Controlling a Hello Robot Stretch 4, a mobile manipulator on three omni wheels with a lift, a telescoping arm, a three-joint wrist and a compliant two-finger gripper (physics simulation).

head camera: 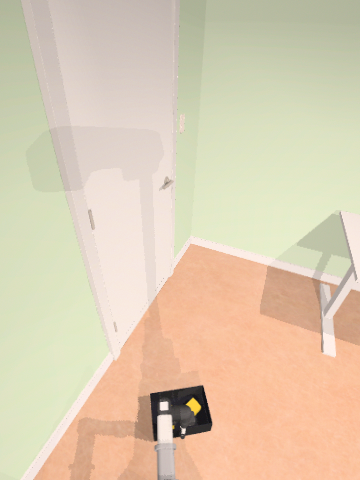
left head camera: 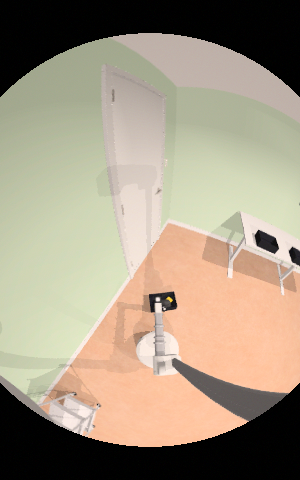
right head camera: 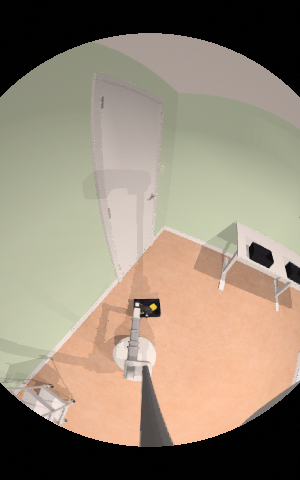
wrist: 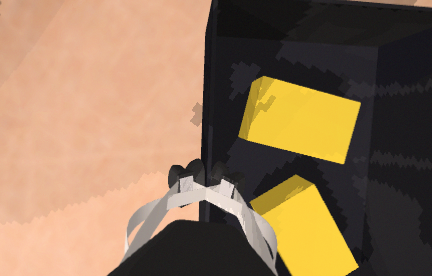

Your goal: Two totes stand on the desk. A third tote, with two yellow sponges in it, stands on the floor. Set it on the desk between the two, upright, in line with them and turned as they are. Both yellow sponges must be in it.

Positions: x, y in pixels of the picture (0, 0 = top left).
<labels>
A black tote [head camera: 203, 422] is 1.60 m from the lens. A white door [head camera: 109, 83] is 1.07 m from the lens. The marked spots on the white door and the black tote are 1.65 m apart.
</labels>
